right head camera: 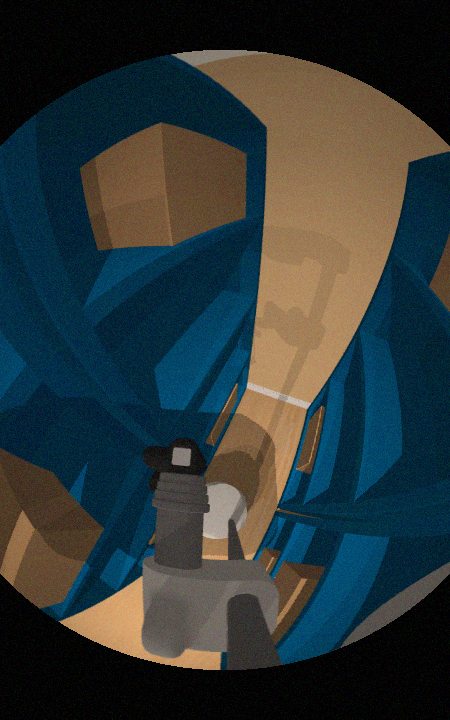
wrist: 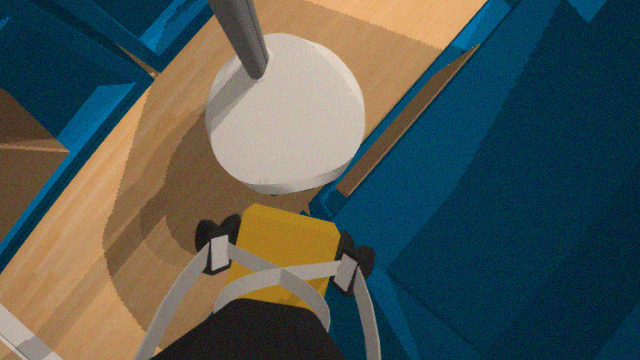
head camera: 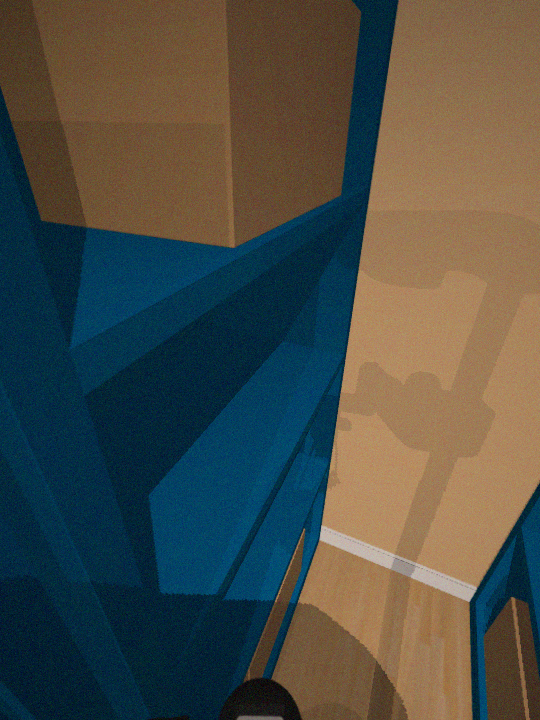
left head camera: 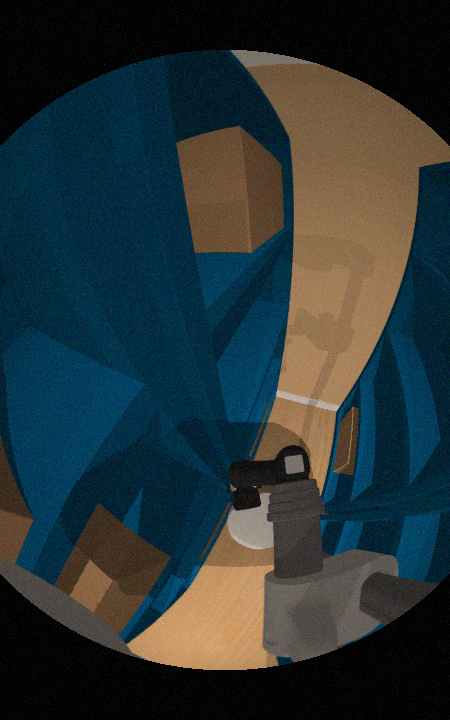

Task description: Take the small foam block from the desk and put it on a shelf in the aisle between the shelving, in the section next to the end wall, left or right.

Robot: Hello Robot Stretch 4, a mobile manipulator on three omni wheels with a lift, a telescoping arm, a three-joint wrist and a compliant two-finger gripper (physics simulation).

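Seen in the pictures: gripper, fingertip midpoint: (wrist: 286, 242); robot's base, link origin: (right head camera: 216, 508) (wrist: 287, 122) (left head camera: 258, 519).
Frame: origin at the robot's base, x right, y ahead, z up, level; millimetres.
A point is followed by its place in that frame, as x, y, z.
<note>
The small foam block (wrist: 287, 237) @[-85, 158, 831] is yellow and sits between the two fingertips of my gripper (wrist: 286, 242) @[-87, 170, 787] in the wrist view. My gripper is shut on it, one dark pad against each side. The left head camera view shows the dark wrist, but the fingers and block are hidden there. The blue shelving section (head camera: 232, 447) @[-74, 652, 963] (left head camera: 249, 345) @[-32, 715, 963] (right head camera: 196, 366) @[-46, 543, 963] next to the end wall (head camera: 441, 325) @[462, 994, 1090] (left head camera: 344, 175) @[464, 992, 1706] (right head camera: 329, 159) @[490, 982, 1748] is on the left. It has a bare middle shelf surface, with a large brown box (head camera: 145, 145) @[-129, 526, 1512] (left head camera: 217, 201) @[-93, 511, 1532] (right head camera: 204, 180) @[19, 621, 1558] on the shelf above.
The blue right shelving (left head camera: 403, 392) @[606, 385, 961] (right head camera: 371, 392) @[651, 408, 963] stands across a narrow aisle, with a brown box (head camera: 499, 645) @[722, 610, 191] (left head camera: 347, 440) @[650, 443, 276] (right head camera: 312, 440) @[646, 434, 294] low down. My round white base (wrist: 290, 120) @[-19, 13, 187] is on the aisle floor (wrist: 165, 165) @[321, 238, -27]. Blue uprights and brown boxes stand close at the left.
</note>
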